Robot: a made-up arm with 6 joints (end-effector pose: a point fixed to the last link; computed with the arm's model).
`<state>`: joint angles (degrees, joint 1 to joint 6).
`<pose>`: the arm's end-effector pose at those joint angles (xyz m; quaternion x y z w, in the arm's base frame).
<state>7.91 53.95 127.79 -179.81 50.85 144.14</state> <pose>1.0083 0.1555 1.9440 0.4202 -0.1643 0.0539 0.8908</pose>
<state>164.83 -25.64 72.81 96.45 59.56 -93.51</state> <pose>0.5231 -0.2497 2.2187 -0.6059 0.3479 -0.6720 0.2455</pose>
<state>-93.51 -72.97 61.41 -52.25 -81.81 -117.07</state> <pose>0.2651 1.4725 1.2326 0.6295 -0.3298 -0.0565 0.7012</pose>
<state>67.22 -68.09 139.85 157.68 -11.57 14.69</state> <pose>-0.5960 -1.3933 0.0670 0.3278 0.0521 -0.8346 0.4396</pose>
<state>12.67 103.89 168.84 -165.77 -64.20 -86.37</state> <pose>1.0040 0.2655 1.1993 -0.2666 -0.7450 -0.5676 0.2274</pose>
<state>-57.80 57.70 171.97 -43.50 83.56 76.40</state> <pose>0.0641 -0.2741 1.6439 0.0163 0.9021 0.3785 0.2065</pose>
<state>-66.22 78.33 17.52 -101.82 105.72 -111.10</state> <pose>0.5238 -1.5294 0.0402 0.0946 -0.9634 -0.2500 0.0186</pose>
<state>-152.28 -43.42 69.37 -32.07 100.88 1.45</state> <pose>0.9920 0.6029 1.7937 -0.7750 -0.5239 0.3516 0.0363</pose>
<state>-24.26 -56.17 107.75 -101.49 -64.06 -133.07</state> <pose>-1.4326 0.8459 0.9452 0.3855 0.4561 0.5105 0.6187</pose>
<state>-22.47 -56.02 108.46 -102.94 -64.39 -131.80</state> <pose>-1.4570 0.7993 0.9334 0.3638 0.4625 0.5191 0.6198</pose>
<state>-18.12 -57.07 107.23 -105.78 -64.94 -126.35</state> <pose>-1.5212 0.6879 0.9123 0.3124 0.4633 0.5520 0.6189</pose>
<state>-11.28 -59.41 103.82 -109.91 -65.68 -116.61</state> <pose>-1.6094 0.5035 0.8833 0.2318 0.4514 0.6110 0.6076</pose>
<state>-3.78 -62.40 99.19 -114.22 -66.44 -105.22</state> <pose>-1.6812 0.2882 0.8535 0.1454 0.4240 0.6797 0.5805</pose>
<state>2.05 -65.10 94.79 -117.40 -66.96 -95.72</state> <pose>-1.7173 0.1136 0.8320 0.0822 0.3916 0.7349 0.5476</pose>
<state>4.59 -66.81 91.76 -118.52 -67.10 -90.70</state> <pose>-1.7295 0.0366 0.8247 0.0584 0.3704 0.7616 0.5286</pose>
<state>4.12 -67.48 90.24 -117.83 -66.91 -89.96</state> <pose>-1.7326 0.0520 0.8301 0.0673 0.3650 0.7630 0.5292</pose>
